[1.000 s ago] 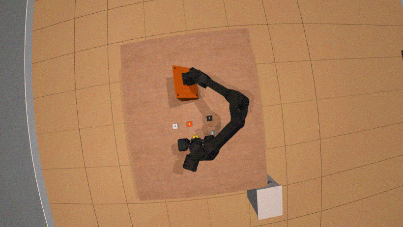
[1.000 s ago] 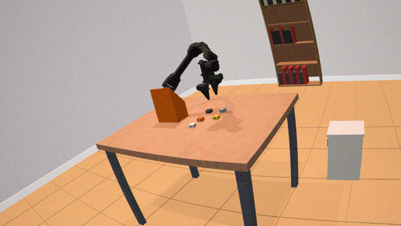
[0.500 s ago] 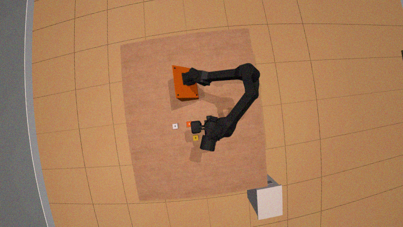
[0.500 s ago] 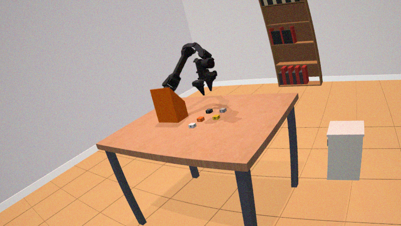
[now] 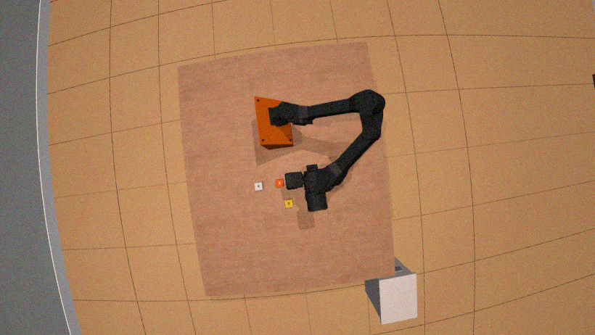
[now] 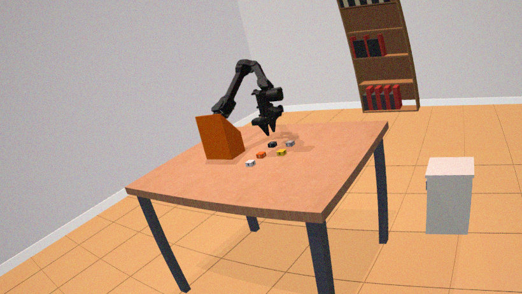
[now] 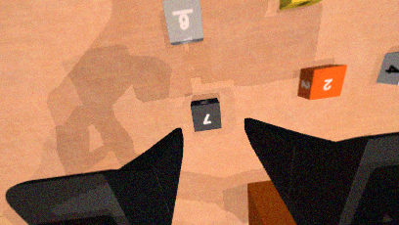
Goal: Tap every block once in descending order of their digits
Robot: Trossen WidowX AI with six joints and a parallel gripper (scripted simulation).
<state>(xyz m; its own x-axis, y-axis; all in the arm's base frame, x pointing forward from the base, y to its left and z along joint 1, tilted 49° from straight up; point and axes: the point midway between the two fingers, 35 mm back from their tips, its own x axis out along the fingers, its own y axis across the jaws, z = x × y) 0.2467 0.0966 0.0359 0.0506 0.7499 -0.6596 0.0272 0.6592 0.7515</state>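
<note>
Right now my gripper tip is 50 mm above the black block and 10 mm past it. The rest, counted from my gripper tip: orange block: 130 mm to the right, 50 mm below, 10 mm ahead; yellow block: 100 mm to the right, 100 mm ahead, 50 mm below; grey block: 90 mm ahead, 50 mm below, 10 mm to the left.
</note>
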